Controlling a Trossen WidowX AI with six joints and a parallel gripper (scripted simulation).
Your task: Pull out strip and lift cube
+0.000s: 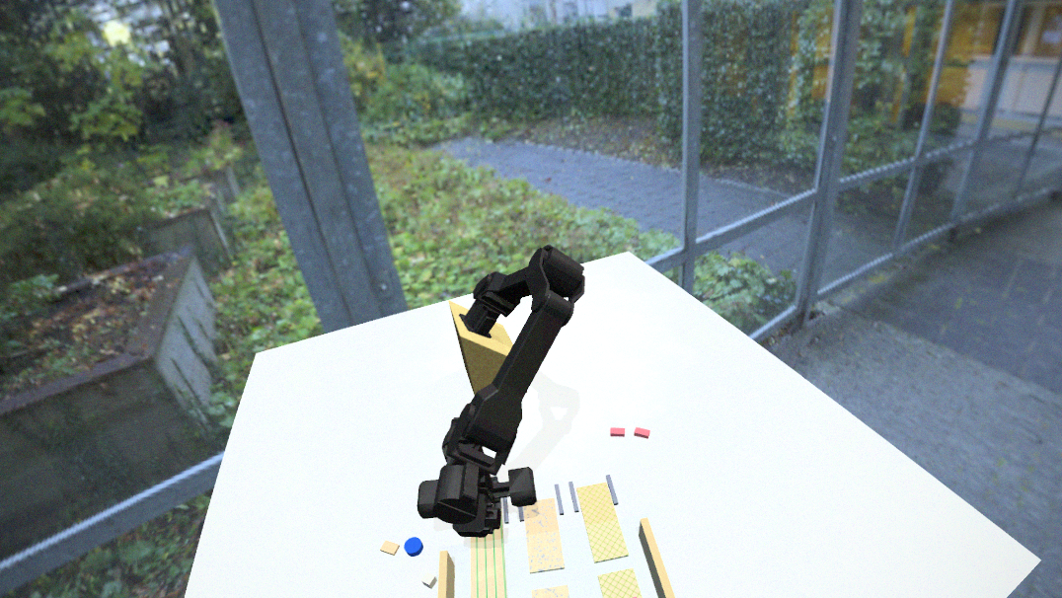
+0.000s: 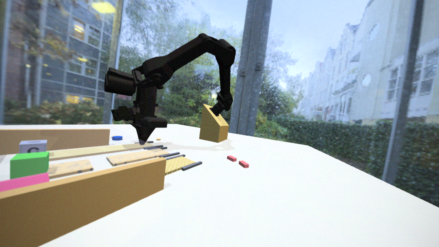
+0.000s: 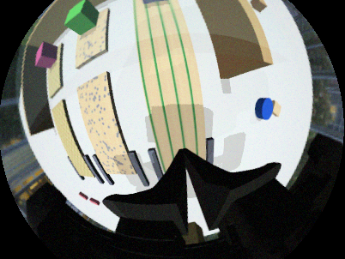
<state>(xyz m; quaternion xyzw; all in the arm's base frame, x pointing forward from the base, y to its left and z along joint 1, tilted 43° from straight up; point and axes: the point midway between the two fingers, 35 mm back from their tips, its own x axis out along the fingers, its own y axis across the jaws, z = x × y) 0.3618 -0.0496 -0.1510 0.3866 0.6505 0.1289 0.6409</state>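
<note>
Right now the grey cube marked c is 190 mm ahead of my gripper tip, 70 mm to the right of it and 10 mm above it. From my gripper tip the other things lie so: blue disc 10 mm behind, 130 mm to the right.
</note>
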